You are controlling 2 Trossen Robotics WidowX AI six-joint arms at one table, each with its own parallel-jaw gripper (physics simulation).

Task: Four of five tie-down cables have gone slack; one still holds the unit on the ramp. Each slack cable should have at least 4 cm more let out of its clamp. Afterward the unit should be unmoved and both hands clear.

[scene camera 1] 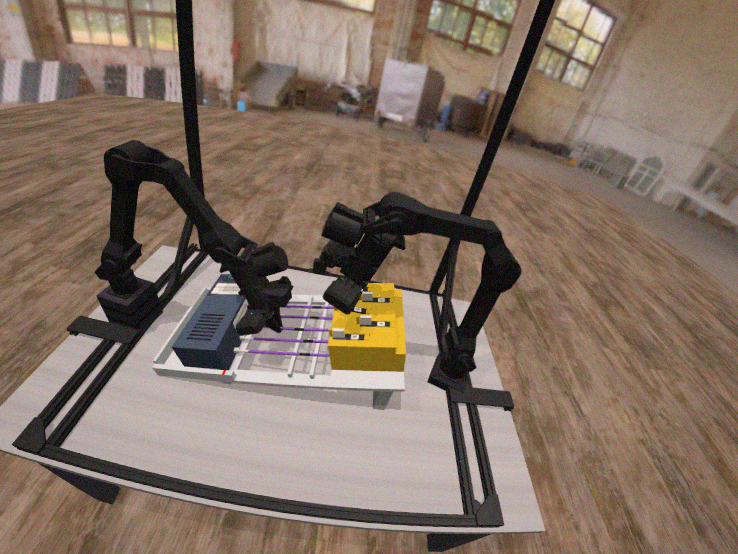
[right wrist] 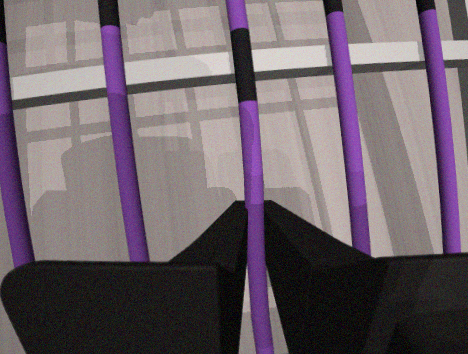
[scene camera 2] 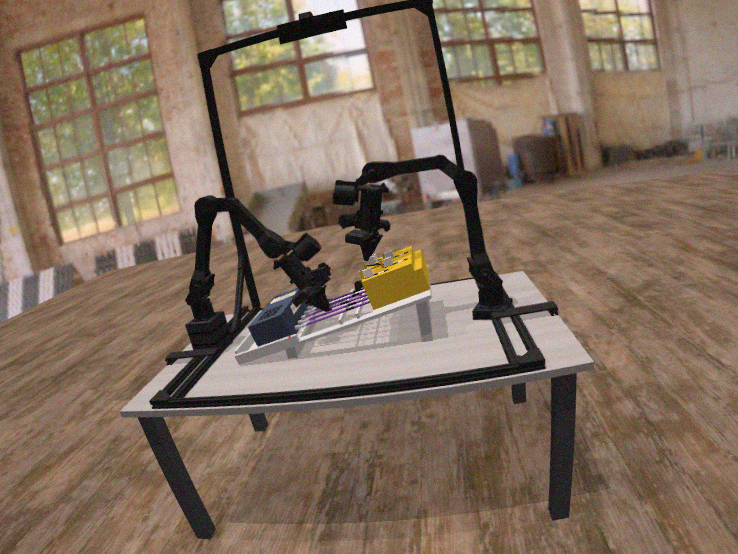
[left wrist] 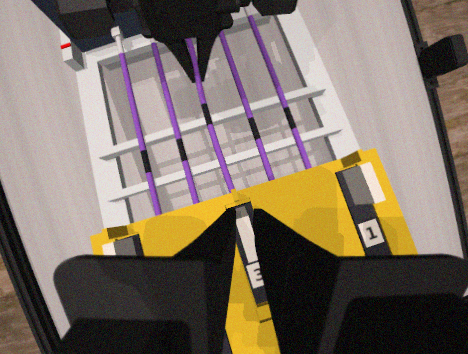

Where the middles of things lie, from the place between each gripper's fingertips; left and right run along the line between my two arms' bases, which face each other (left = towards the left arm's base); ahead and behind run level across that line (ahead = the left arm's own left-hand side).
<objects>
Now: the clamp (left wrist: 360, 187) 80 mm behind my right hand, 160 mm to the left of it and 120 mm above it.
I see the clamp 8 cm behind my left hand, 3 cm to the left of it and 2 cm below it.
</objects>
